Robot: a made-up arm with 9 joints.
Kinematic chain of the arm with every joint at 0, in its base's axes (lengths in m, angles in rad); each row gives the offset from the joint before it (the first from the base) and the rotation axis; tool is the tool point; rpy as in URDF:
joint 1: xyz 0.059 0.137 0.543 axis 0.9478 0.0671 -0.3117
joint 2: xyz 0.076 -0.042 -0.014 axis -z
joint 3: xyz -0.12 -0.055 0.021 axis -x
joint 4: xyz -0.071 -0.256 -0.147 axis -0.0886 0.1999 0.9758
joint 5: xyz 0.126 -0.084 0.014 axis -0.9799 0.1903 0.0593
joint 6: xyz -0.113 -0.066 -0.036 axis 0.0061 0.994 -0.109
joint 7: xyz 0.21 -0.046 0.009 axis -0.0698 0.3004 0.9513
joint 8: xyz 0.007 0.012 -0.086 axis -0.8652 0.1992 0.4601
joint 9: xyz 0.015 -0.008 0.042 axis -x
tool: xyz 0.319 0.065 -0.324 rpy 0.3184 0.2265 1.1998
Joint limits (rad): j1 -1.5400..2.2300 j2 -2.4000..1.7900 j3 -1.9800..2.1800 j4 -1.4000..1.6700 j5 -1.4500..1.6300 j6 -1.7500..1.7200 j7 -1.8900..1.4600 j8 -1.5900..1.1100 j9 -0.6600..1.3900
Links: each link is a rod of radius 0.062 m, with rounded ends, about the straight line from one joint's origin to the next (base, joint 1, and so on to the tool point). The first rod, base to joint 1, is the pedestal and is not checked.
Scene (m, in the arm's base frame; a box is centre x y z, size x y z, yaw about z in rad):
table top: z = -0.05
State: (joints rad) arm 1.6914 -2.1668 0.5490 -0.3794 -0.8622 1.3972 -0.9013 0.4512 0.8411
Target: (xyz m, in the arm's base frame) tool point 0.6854 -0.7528 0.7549
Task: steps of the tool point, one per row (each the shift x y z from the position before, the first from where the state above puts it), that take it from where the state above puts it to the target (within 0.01 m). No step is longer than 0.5 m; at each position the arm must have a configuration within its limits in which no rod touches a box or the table.
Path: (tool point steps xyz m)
1: 0.1148 -0.4329 0.1124
2: -0.1260 -0.4320 0.1562
3: -0.3383 -0.3142 0.1233

